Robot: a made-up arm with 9 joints. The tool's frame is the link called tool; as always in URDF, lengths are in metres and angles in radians. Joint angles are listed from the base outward.
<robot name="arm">
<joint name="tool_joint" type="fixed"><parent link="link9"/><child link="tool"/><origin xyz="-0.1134 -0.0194 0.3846" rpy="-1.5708 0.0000 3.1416"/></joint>
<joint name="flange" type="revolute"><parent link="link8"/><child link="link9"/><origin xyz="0.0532 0.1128 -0.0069" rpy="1.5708 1.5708 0.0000"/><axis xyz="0 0 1"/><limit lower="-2.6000" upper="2.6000"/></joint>
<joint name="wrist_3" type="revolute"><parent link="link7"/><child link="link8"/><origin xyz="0.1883 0.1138 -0.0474" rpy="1.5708 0.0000 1.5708"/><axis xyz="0 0 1"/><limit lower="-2.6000" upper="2.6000"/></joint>
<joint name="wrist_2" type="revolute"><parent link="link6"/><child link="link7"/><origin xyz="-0.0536 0.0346 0.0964" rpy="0.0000 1.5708 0.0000"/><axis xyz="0 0 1"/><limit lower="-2.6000" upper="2.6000"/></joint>
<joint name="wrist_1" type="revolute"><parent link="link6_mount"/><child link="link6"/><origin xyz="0.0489 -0.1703 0.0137" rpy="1.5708 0.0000 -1.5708"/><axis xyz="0 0 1"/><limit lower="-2.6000" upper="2.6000"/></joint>
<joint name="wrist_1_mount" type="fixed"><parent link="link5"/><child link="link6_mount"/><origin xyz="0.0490 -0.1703 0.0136" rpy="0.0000 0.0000 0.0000"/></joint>
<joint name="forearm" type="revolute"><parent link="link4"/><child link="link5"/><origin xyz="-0.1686 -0.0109 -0.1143" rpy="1.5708 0.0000 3.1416"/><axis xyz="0 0 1"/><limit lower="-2.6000" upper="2.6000"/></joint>
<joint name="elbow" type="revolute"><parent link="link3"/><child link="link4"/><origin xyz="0.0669 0.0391 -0.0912" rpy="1.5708 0.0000 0.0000"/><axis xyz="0 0 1"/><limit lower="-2.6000" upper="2.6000"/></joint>
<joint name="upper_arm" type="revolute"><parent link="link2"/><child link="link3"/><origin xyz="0.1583 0.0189 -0.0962" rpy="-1.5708 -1.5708 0.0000"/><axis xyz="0 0 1"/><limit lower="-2.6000" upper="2.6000"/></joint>
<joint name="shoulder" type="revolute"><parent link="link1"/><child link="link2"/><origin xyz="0.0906 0.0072 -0.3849" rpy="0.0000 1.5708 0.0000"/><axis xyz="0 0 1"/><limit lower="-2.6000" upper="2.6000"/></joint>
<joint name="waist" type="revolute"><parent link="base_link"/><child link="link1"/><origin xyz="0.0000 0.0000 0.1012" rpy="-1.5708 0.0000 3.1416"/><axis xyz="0 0 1"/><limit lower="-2.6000" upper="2.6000"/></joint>
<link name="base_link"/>
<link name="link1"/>
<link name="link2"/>
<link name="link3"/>
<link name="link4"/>
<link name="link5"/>
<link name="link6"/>
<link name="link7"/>
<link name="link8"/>
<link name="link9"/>
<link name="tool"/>
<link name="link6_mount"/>
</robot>
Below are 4 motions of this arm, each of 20 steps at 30 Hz.
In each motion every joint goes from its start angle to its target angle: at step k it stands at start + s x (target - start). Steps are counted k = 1, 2, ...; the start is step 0. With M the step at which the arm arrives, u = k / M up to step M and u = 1 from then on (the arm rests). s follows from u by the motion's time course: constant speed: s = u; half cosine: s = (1 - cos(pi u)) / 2; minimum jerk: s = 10 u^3 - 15 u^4 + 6 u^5.
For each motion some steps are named. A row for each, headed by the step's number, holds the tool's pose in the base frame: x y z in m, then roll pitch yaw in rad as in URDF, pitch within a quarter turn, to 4 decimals.
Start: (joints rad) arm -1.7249 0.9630 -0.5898 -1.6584 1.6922 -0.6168 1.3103 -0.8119 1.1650
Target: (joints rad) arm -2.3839 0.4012 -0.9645 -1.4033 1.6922 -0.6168 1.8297 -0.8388 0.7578
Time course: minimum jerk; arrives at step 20
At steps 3, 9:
3: -0.0300 0.0644 0.4296 2.7020 0.6072 -1.5543
9: -0.0484 0.0324 0.4514 2.5155 0.3276 -1.9308

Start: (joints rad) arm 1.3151 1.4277 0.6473 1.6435 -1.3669 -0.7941 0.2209 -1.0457 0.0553
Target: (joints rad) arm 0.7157 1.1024 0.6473 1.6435 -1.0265 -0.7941 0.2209 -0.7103 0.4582
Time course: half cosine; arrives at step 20
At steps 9, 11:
9: 0.5443 0.7222 0.2704 3.0817 -0.0926 0.3965
11: 0.5360 0.7563 0.2375 -3.0928 0.0398 0.5040

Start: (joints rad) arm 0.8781 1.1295 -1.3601 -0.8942 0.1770 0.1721 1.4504 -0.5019 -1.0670
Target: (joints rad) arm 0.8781 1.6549 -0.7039 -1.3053 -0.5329 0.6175 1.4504 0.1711 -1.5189
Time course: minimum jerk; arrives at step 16
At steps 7, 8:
7: -0.0560 0.3622 0.0397 -1.3412 -0.7205 2.6584
8: -0.0501 0.3929 0.0434 -1.2761 -0.6516 2.5139

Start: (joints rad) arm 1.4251 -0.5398 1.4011 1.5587 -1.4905 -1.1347 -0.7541 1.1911 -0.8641
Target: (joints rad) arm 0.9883 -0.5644 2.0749 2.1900 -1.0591 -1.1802 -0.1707 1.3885 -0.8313
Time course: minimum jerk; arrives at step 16
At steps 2, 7, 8, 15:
2: 0.1593 0.6191 0.7665 -0.9652 -0.6464 1.9845
7: 0.3655 0.3977 0.7228 -0.5365 -0.9011 1.4919
8: 0.4184 0.3260 0.6850 -0.3372 -0.9341 1.2745
15: 0.5391 0.0389 0.4372 0.4285 -0.7463 0.4285

